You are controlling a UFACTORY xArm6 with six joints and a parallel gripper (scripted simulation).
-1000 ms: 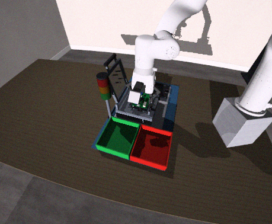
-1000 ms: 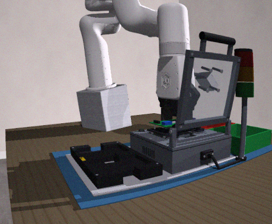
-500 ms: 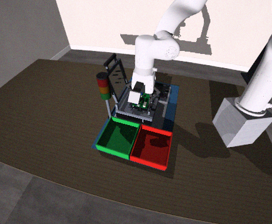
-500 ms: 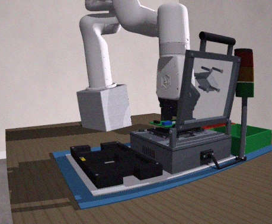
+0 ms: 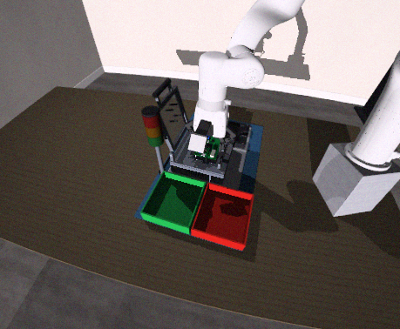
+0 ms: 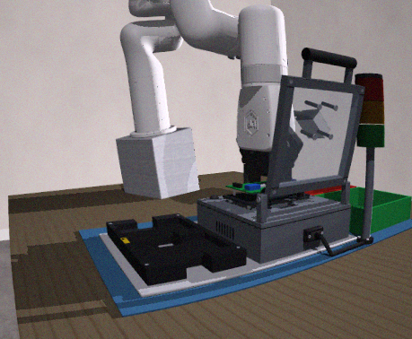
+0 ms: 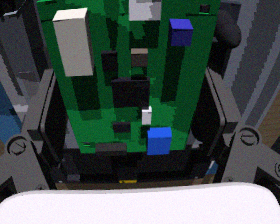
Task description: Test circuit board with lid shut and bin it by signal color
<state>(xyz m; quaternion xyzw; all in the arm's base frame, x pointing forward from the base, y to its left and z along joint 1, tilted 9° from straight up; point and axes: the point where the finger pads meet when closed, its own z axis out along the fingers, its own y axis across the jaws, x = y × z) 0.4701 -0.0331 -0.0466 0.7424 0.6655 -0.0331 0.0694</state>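
Now: hand right at the green circuit board. From my hand the other things lie so: clear lid 120 mm ahead, 10 mm to the right, 90 mm above; then green bin 70 mm ahead, 190 mm to the left, 70 mm below; then plate 10 mm ahead, 10 mm to the left, 20 mm below.
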